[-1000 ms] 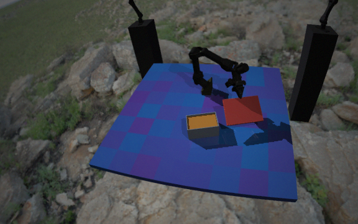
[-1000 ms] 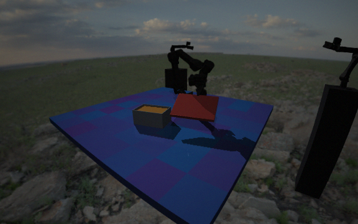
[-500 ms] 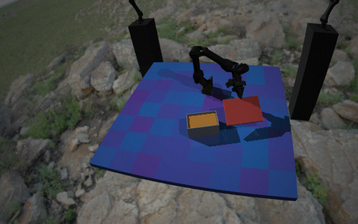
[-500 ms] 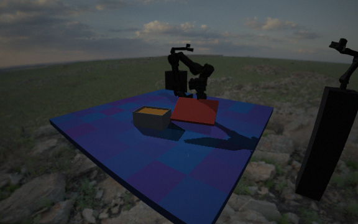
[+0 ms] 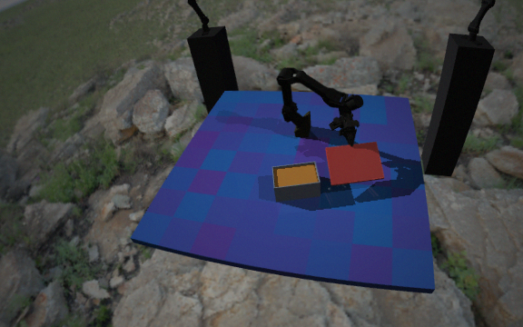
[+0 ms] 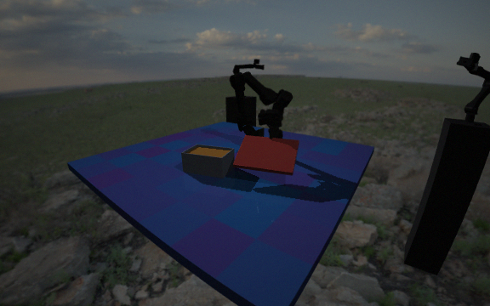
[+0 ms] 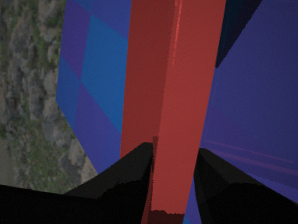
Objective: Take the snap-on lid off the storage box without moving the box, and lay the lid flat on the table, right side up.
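Now: the red lid 7 cm ahead of my gripper tip, 2 cm to the left of it and 4 cm below it. From my gripper tip the other things lie so: storage box 15 cm ahead, 24 cm to the right, 10 cm below.
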